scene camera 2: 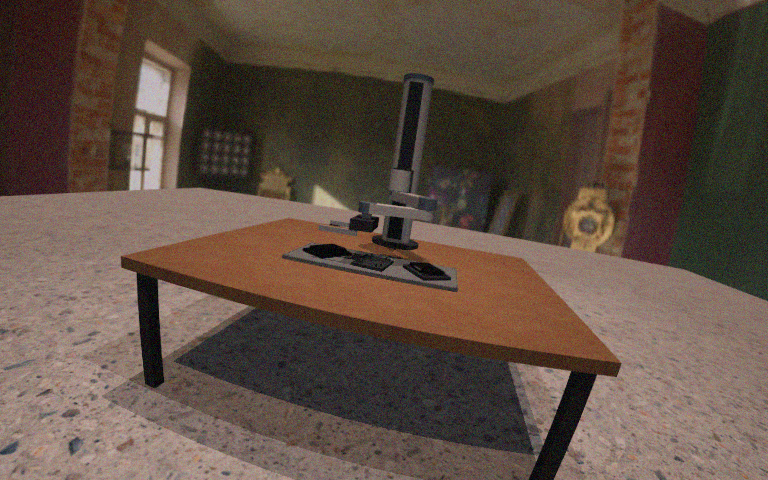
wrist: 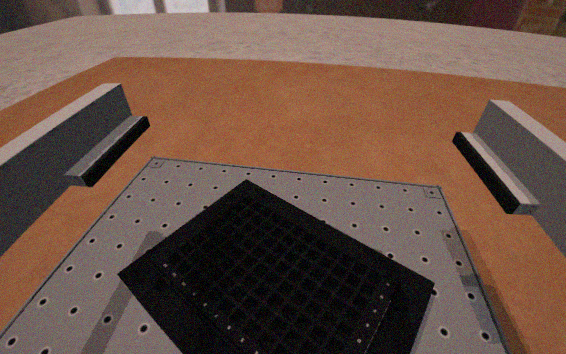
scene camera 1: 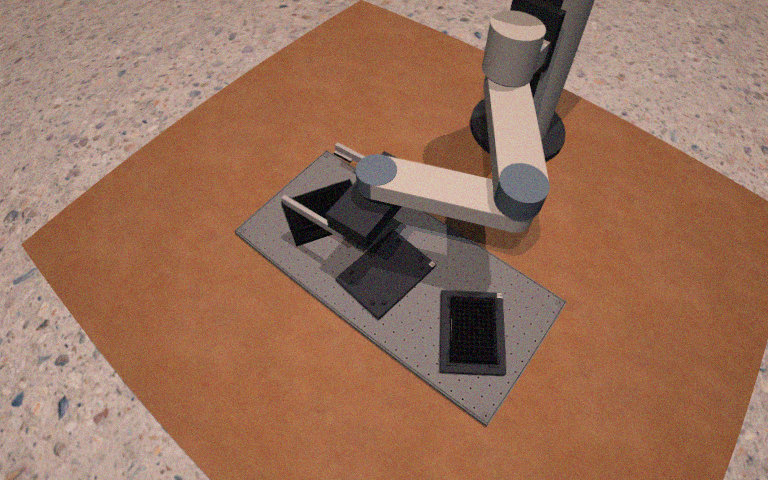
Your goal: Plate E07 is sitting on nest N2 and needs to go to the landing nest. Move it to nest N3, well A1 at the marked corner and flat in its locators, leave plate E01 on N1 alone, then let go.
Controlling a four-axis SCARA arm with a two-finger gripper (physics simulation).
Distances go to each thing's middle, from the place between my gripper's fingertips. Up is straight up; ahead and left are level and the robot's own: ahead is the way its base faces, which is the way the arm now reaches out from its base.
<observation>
My gripper is now 4 cm short of the nest N3 [scene camera 1: 381,277], 23 cm to the right of it and 10 cm above it.
</observation>
